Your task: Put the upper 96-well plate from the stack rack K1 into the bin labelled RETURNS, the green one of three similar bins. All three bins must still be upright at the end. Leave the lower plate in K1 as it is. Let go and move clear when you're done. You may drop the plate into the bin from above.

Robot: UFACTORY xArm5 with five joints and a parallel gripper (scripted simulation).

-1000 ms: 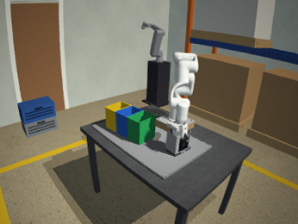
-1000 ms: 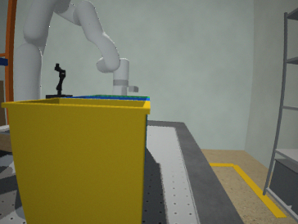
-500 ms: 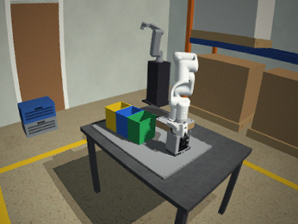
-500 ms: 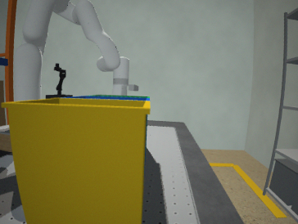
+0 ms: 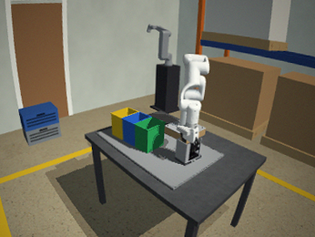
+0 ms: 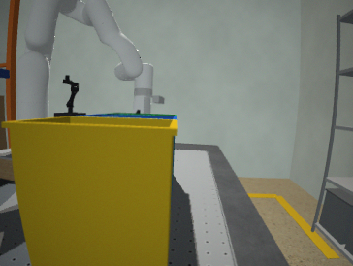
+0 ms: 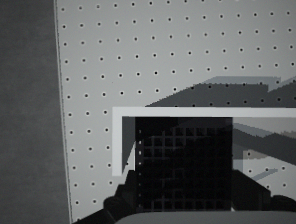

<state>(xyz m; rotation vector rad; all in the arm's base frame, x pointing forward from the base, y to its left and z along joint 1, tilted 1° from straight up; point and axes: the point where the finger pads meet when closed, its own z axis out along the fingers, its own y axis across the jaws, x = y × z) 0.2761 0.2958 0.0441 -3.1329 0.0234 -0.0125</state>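
My gripper is now 28 cm to the left of the green bin and 10 cm short of it. Round my hand: yellow bin: 54 cm to the right, 14 cm ahead; then blue bin: 41 cm to the right, 12 cm ahead; then black 96-well plate: 1 cm below.
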